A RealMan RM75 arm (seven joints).
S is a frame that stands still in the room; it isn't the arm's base.
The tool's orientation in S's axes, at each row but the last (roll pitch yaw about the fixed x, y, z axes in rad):
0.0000, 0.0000, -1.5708
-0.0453, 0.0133, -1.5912
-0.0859, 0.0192, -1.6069
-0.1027, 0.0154, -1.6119
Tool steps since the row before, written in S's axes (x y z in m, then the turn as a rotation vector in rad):
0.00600, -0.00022, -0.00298, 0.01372, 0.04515, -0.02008
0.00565, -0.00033, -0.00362, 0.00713, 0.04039, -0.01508
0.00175, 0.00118, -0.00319, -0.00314, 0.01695, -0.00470
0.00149, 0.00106, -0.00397, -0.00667, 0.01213, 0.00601
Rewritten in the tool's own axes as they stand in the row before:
0.00022, 0.00600, -0.00298, -0.04515, 0.01372, -0.02008
0.00026, 0.00581, -0.00336, -0.04032, 0.00701, -0.01532
-0.00118, 0.00198, -0.00306, -0.01673, -0.00331, -0.00533
-0.00106, 0.00185, -0.00382, -0.01194, -0.00772, 0.00506

